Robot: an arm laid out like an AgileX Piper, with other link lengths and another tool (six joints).
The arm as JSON. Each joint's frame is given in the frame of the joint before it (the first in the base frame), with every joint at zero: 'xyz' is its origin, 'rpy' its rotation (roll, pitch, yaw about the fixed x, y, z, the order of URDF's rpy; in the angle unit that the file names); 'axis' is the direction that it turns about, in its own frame. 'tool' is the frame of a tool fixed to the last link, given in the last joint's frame.
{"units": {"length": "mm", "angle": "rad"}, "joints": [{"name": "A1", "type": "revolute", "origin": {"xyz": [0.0, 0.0, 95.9], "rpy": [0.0, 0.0, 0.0]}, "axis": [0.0, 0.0, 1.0]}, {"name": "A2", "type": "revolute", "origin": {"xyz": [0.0, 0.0, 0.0], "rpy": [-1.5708, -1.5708, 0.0]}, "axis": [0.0, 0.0, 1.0]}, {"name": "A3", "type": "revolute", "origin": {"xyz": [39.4, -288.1, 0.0], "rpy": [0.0, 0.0, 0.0]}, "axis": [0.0, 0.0, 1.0]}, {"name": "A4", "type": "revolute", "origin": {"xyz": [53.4, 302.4, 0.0], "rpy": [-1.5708, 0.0, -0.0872]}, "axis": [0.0, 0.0, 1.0]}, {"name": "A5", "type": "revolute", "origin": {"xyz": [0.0, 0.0, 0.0], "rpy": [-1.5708, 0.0, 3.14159]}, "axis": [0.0, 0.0, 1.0]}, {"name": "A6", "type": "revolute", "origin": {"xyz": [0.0, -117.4, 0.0], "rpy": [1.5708, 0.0, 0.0]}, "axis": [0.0, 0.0, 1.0]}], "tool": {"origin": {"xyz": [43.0, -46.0, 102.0], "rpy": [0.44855, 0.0, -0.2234]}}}
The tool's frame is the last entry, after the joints.
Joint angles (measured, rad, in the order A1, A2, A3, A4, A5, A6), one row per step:
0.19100 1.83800 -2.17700 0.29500 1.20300 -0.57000
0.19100 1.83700 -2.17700 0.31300 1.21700 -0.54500
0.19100 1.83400 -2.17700 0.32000 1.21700 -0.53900
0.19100 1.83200 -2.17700 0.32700 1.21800 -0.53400
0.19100 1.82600 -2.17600 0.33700 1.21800 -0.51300
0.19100 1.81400 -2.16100 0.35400 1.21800 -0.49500
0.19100 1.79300 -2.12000 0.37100 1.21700 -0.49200
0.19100 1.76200 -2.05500 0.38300 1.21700 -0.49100
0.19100 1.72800 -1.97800 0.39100 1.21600 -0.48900
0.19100 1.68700 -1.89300 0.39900 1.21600 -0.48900
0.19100 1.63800 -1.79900 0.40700 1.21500 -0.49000
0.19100 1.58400 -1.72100 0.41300 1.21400 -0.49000
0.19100 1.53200 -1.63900 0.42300 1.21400 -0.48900
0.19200 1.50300 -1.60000 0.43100 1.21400 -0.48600
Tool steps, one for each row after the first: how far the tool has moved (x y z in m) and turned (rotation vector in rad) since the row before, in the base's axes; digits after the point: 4 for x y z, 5 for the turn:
-0.0045 0.0039 -0.0024 0.02767 0.02507 -0.00540
-0.0013 0.0014 0.0014 0.01053 0.00076 -0.00109
-0.0012 0.0014 0.0008 0.00940 0.00226 -0.00010
-0.0030 0.0021 0.0020 0.02280 0.00586 -0.00963
-0.0049 0.0032 -0.0004 0.02560 0.01383 -0.00461
-0.0069 0.0025 -0.0058 0.01354 0.02305 0.00470
-0.0102 0.0007 -0.0108 0.00499 0.03595 0.00397
-0.0117 -0.0005 -0.0144 0.00060 0.04369 0.00107
-0.0146 -0.0010 -0.0146 -0.00088 0.04464 0.00248
-0.0176 -0.0017 -0.0147 -0.00118 0.04429 0.00250
-0.0176 -0.0021 -0.0066 0.00144 0.02379 0.00102
-0.0185 -0.0013 -0.0098 0.00435 0.03178 0.00131
-0.0101 0.0003 -0.0031 0.00707 0.01274 0.00019

